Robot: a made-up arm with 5 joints. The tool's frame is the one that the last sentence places. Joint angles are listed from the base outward.
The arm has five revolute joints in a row. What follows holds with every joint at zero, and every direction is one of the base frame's.
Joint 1 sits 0.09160 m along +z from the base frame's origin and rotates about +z.
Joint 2 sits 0.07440 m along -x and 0.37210 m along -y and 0.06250 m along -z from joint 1 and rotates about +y.
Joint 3 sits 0.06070 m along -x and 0.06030 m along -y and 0.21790 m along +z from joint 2 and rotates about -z.
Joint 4 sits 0.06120 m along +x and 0.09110 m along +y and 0.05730 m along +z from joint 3 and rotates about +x.
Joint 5 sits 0.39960 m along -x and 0.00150 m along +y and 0.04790 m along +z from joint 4 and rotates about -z.
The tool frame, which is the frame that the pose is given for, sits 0.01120 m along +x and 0.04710 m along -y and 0.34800 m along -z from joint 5; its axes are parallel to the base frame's.
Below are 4 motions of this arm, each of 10 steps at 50 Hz.
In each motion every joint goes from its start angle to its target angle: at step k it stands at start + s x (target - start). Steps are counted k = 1, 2, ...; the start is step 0. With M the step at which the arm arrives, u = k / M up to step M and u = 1 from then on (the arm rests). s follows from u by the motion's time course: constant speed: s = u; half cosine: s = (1 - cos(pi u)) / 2; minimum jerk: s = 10 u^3 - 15 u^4 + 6 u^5.
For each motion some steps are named. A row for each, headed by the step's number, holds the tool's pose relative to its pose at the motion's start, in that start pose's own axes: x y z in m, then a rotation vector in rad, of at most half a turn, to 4 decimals.
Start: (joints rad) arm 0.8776 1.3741 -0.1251 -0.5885 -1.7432
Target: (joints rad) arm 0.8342 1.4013 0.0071 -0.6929 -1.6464
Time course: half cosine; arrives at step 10
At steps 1, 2, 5, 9, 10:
1: 0.0003 0.0002 0.0003 0.0026 0.0010 -0.0049
2: 0.0010 0.0007 0.0012 0.0101 0.0040 -0.0192
5: 0.0050 0.0041 0.0066 0.0538 0.0220 -0.0991
9: 0.0095 0.0083 0.0140 0.1074 0.0455 -0.1897
10: 0.0098 0.0086 0.0144 0.1103 0.0468 -0.1942

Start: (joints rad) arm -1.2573 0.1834 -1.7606 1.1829 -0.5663
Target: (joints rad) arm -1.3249 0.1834 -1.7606 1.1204 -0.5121
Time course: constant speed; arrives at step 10
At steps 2, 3, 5, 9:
2: 0.0046 -0.0058 -0.0090 -0.0180 -0.0043 -0.0137
3: 0.0069 -0.0087 -0.0134 -0.0270 -0.0065 -0.0206
5: 0.0116 -0.0145 -0.0222 -0.0449 -0.0110 -0.0346
9: 0.0212 -0.0264 -0.0392 -0.0805 -0.0206 -0.0630

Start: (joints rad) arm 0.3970 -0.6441 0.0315 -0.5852 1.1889
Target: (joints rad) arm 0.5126 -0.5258 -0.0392 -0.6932 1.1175
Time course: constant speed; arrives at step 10
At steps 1, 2, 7, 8, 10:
1: 0.0124 0.0020 -0.0027 -0.0024 -0.0036 0.0274
2: 0.0249 0.0043 -0.0054 -0.0046 -0.0073 0.0549
7: 0.0875 0.0208 -0.0199 -0.0117 -0.0278 0.1928
8: 0.1000 0.0251 -0.0230 -0.0124 -0.0323 0.2204
10: 0.1250 0.0349 -0.0293 -0.0131 -0.0416 0.2758

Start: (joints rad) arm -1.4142 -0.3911 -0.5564 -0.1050 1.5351
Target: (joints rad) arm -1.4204 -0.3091 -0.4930 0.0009 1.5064
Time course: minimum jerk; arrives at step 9
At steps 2, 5, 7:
2: -0.0043 0.0002 0.0028 -0.0055 0.0114 -0.0025
5: -0.0334 0.0030 0.0236 -0.0422 0.0900 -0.0212
7: -0.0508 0.0058 0.0370 -0.0633 0.1374 -0.0337

